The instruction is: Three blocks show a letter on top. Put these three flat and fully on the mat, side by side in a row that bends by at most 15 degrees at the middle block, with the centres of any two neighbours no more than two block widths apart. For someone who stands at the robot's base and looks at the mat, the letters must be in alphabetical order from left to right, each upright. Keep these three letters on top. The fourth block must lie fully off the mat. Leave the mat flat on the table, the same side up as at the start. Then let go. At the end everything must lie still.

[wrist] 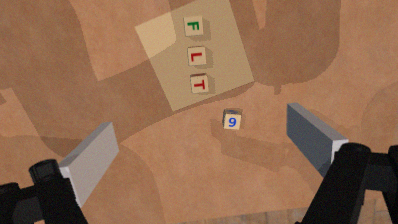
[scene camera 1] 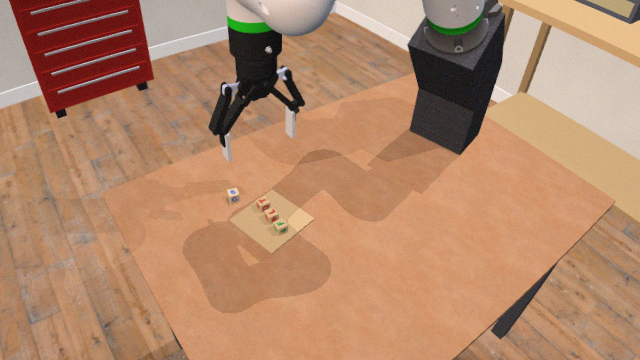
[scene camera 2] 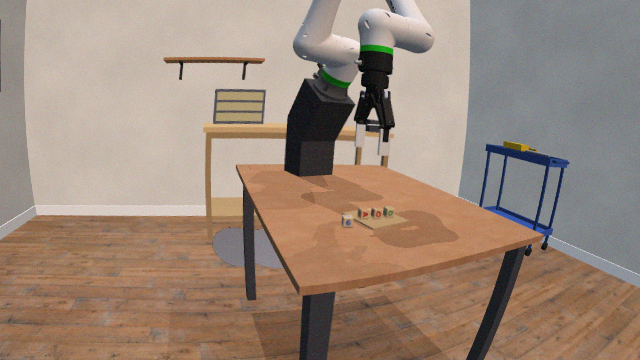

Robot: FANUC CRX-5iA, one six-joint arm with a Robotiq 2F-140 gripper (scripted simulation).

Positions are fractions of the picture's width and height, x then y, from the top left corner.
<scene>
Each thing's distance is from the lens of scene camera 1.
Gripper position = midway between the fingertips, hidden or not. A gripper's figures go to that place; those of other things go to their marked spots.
my gripper (scene camera 1: 0.41, 0.41): 92 cm
tan mat (scene camera 1: 0.39, 0.62): 102 cm
</scene>
